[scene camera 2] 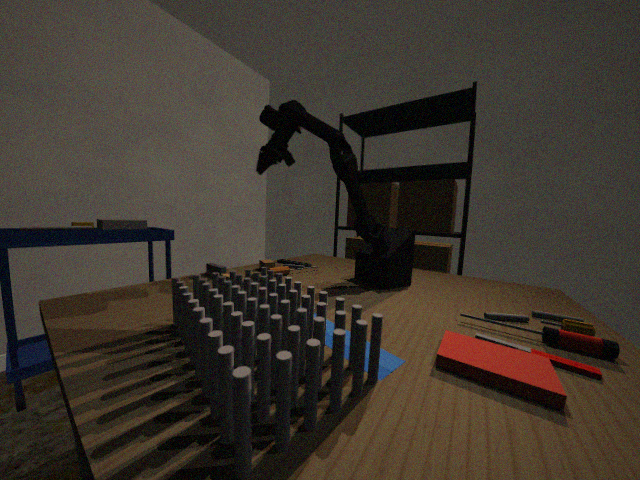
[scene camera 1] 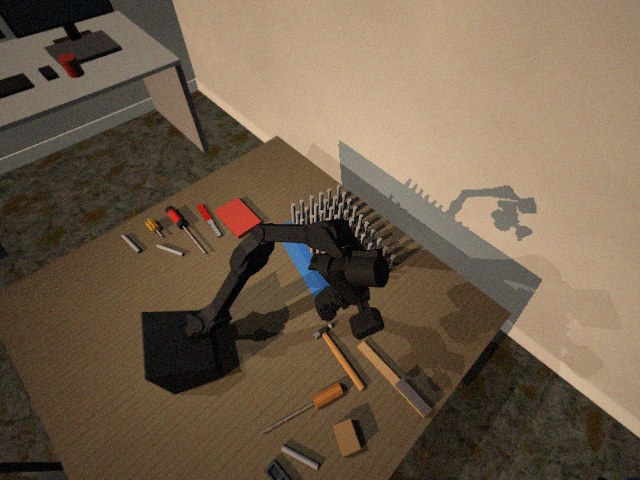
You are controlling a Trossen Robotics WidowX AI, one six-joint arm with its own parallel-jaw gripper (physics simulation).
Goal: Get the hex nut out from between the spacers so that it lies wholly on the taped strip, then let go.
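Places are measured from the arm's base along level axes (x ahead, y down, z left), in centimetres.
Where they show: gripper, between the fingertips: (scene camera 2: pixel 258 173); arm's base, origin of its link: (scene camera 2: pixel 381 248) (scene camera 1: pixel 194 330).
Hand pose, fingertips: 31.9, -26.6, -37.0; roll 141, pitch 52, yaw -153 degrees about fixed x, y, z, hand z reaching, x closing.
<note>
Each offset is from my fingertips to the top centre of the thing, as dx, dy, dz.
The grey upright spacers (scene camera 1: pixel 293 211) (scene camera 2: pixel 283 392) stand in a dense cluster on the table, partly behind the arm in scene camera 1. The taped strip (scene camera 1: pixel 310 273) (scene camera 2: pixel 391 361) is blue and lies flat beside the spacers on the robot's side, partly covered by the arm or spacers. The hex nut cannot be made out in either view. My gripper (scene camera 1: pixel 347 314) (scene camera 2: pixel 260 168) is open and empty. It hangs high above the table, on the hammer side of the spacers, away from the strip.
A red block @(+6.9, +39.1, +72.6) (scene camera 1: pixel 237 217) (scene camera 2: pixel 501 361) lies near the strip's far end. A hammer @(-1.9, +39.1, +3.3) (scene camera 1: pixel 343 360), an orange-handled screwdriver @(-21.9, +37.6, +0.7) (scene camera 1: pixel 328 395) and a wooden block @(-17.5, +36.9, -13.3) (scene camera 1: pixel 347 438) lie on the near side. A red-and-black screwdriver @(-12.2, +37.8, +80.6) (scene camera 1: pixel 176 217) (scene camera 2: pixel 578 343) lies beyond the red block.
</note>
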